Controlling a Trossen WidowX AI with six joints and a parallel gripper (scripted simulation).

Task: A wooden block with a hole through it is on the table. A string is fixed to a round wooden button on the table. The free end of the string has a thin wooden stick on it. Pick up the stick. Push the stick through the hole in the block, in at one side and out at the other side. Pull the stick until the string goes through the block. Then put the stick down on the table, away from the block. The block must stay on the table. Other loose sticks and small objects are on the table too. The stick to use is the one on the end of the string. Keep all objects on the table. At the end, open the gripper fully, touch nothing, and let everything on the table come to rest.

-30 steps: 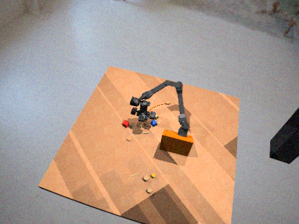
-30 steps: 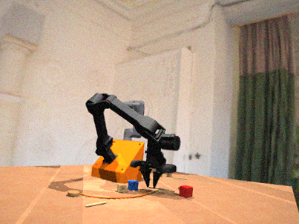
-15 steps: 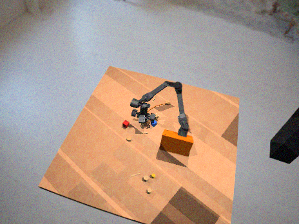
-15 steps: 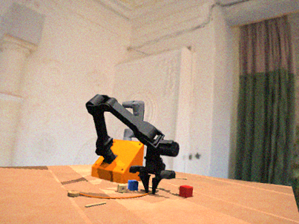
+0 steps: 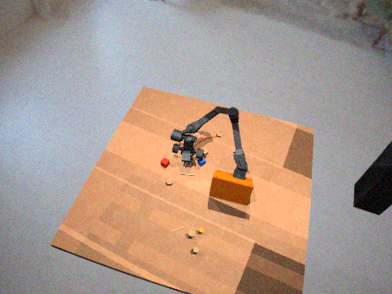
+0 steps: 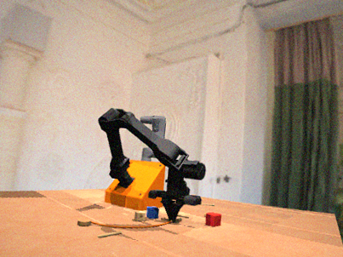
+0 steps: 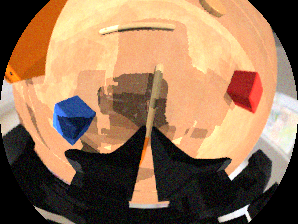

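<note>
Right now the blue cube is 90 mm behind my gripper tip and 20 mm above it. The rest, counted from my gripper tip: small wooden block (80 mm to the right, 80 mm behind, 10 mm above); then red cube (110 mm ahead, 90 mm to the left, 20 mm above); then thin wooden stick (20 mm to the left).
</note>
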